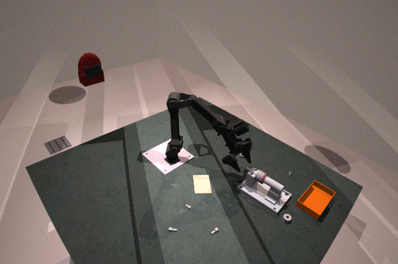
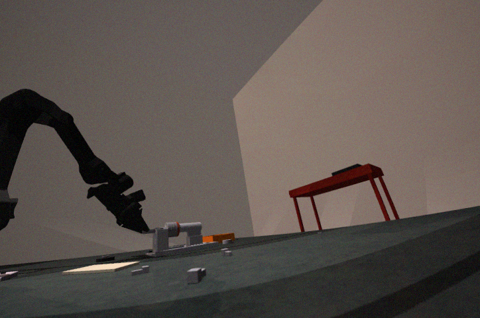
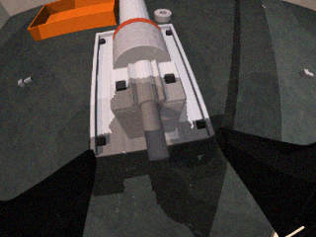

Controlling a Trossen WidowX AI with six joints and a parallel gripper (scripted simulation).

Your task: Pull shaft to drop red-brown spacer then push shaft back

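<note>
The shaft is 80 mm ahead of my gripper tip and 10 mm to the left of it. Also, from my gripper tip: orange tray (340 mm ahead, 160 mm to the left, 70 mm below); then cream pad (100 mm behind, 190 mm to the right, 80 mm below).
</note>
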